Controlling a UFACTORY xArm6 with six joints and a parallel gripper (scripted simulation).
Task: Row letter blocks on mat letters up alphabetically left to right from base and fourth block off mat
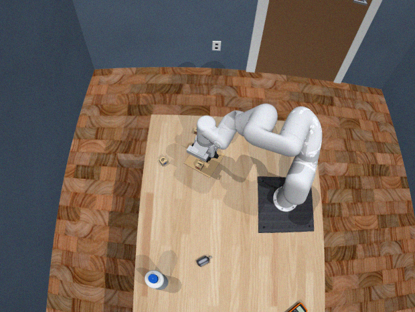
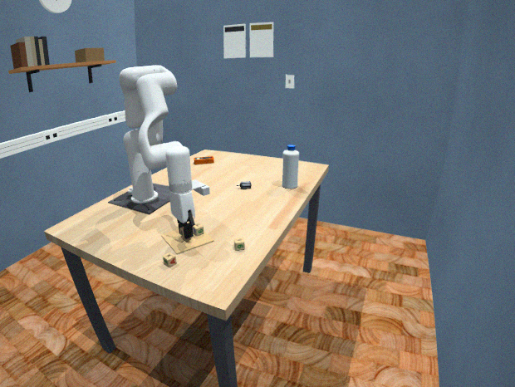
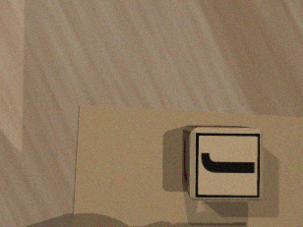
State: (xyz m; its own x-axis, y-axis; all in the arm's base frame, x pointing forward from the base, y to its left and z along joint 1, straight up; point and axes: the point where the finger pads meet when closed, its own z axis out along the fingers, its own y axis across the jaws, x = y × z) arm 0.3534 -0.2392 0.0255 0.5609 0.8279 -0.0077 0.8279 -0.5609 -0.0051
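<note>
The tan mat lies 30 mm below my hand. From my hand the other things lie so: orange device (320 mm behind, 800 mm to the left, 20 mm below); small dark object (50 mm ahead, 480 mm to the left, 20 mm below).
</note>
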